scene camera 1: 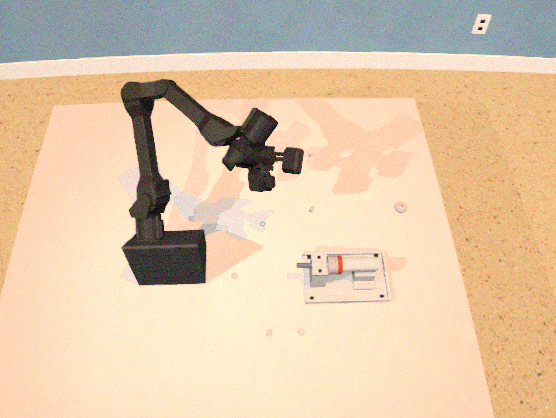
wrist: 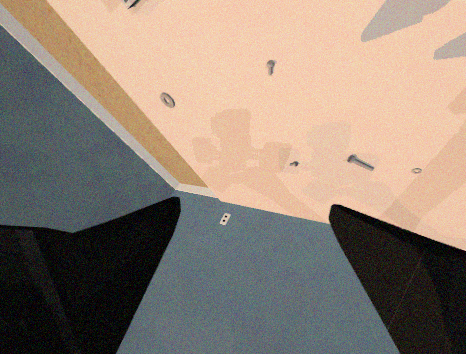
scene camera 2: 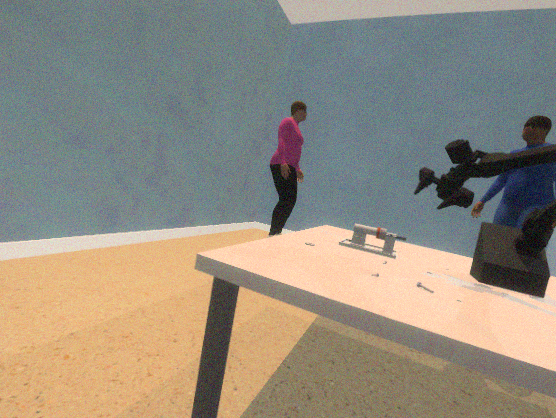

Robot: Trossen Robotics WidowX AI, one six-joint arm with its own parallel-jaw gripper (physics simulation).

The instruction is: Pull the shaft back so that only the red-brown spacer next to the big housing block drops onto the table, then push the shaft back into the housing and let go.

Note:
My gripper [scene camera 1: 286, 162] is open, with nothing in its grasp. Also in view: a grey baseplate [scene camera 1: 364, 278].
My gripper is seen too in the wrist view [wrist: 254, 207] and in scene camera 2 [scene camera 2: 425, 200]. The grey baseplate also shows in scene camera 2 [scene camera 2: 358, 240].

